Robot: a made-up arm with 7 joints. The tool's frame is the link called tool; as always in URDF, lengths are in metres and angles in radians.
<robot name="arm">
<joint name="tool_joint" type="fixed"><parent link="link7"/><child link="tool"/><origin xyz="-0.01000 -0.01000 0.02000" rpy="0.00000 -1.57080 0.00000"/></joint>
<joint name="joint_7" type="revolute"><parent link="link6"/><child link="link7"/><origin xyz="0.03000 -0.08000 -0.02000" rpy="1.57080 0.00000 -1.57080"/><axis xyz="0 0 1"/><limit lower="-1.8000" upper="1.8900"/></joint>
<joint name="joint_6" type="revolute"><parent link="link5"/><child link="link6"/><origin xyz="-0.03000 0.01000 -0.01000" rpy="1.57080 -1.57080 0.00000"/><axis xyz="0 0 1"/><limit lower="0.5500" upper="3.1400"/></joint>
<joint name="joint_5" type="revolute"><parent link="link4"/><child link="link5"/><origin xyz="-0.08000 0.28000 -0.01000" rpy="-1.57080 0.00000 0.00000"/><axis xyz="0 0 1"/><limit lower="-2.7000" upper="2.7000"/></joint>
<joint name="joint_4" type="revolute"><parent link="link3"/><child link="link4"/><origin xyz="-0.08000 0.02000 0.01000" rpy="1.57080 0.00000 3.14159"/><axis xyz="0 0 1"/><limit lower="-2.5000" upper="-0.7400"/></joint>
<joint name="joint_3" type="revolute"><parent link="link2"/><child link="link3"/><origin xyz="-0.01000 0.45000 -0.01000" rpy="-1.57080 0.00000 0.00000"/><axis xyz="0 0 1"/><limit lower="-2.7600" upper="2.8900"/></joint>
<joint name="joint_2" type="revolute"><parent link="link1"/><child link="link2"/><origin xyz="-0.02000 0.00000 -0.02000" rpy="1.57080 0.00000 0.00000"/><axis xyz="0 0 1"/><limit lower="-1.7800" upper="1.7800"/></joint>
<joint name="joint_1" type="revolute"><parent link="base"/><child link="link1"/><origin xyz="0.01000 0.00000 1.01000" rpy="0.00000 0.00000 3.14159"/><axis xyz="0 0 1"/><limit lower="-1.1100" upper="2.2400"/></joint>
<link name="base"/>
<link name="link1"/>
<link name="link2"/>
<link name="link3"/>
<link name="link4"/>
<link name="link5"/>
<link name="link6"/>
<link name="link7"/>
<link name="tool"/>
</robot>
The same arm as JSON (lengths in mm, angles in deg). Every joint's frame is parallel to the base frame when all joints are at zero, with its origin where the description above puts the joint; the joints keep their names.
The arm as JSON. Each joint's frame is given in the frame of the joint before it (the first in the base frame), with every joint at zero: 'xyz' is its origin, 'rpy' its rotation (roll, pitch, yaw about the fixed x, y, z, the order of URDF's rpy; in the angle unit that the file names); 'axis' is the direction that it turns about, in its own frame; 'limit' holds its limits. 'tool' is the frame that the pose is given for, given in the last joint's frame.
{"units": {"length": "mm", "angle": "deg"}, "joints": [{"name": "joint_1", "type": "revolute", "origin": {"xyz": [10.0, 0.0, 1010.0], "rpy": [0.0, 0.0, 0.0]}, "axis": [0.0, 0.0, 1.0], "limit": {"lower": -63.6, "upper": 128.34}}, {"name": "joint_2", "type": "revolute", "origin": {"xyz": [20.0, 0.0, -20.0], "rpy": [0.0, 0.0, 0.0]}, "axis": [0.0, 1.0, 0.0], "limit": {"lower": -101.99, "upper": 101.99}}, {"name": "joint_3", "type": "revolute", "origin": {"xyz": [10.0, -10.0, 450.0], "rpy": [0.0, 0.0, 0.0]}, "axis": [0.0, 0.0, 1.0], "limit": {"lower": -158.14, "upper": 165.58}}, {"name": "joint_4", "type": "revolute", "origin": {"xyz": [80.0, -20.0, 10.0], "rpy": [0.0, 0.0, 0.0]}, "axis": [0.0, -1.0, 0.0], "limit": {"lower": -143.24, "upper": -42.4}}, {"name": "joint_5", "type": "revolute", "origin": {"xyz": [-80.0, 10.0, 280.0], "rpy": [0.0, 0.0, 0.0]}, "axis": [0.0, 0.0, 1.0], "limit": {"lower": -154.7, "upper": 154.7}}, {"name": "joint_6", "type": "revolute", "origin": {"xyz": [-30.0, 10.0, -10.0], "rpy": [0.0, 0.0, 0.0]}, "axis": [0.0, -1.0, 0.0], "limit": {"lower": 31.51, "upper": 179.91}}, {"name": "joint_7", "type": "revolute", "origin": {"xyz": [80.0, 20.0, 30.0], "rpy": [0.0, 0.0, 0.0]}, "axis": [0.0, 0.0, -1.0], "limit": {"lower": -103.13, "upper": 108.29}}], "tool": {"origin": {"xyz": [-10.0, 10.0, -20.0], "rpy": [-180.0, 90.0, 0.0]}}}
